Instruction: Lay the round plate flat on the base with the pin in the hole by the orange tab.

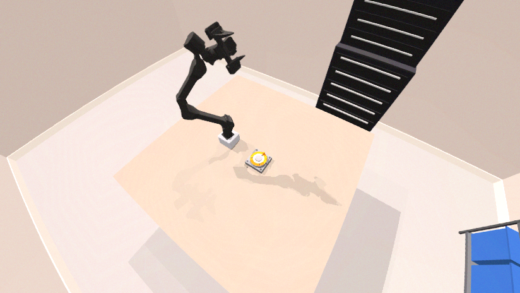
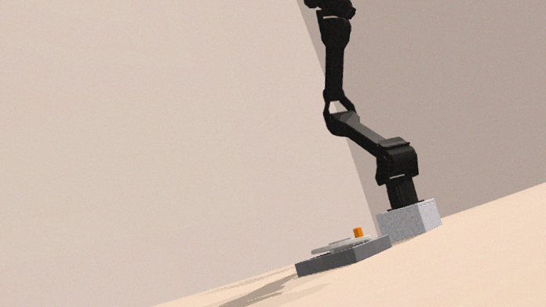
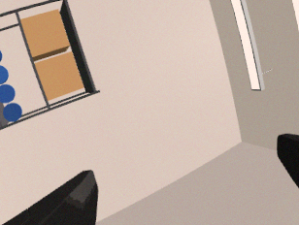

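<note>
Now: the plate 11 cm ahead of my gripper tip and 63 cm below it. Round my gripper tip: base 11 cm ahead, 2 cm to the right, 65 cm below.
</note>
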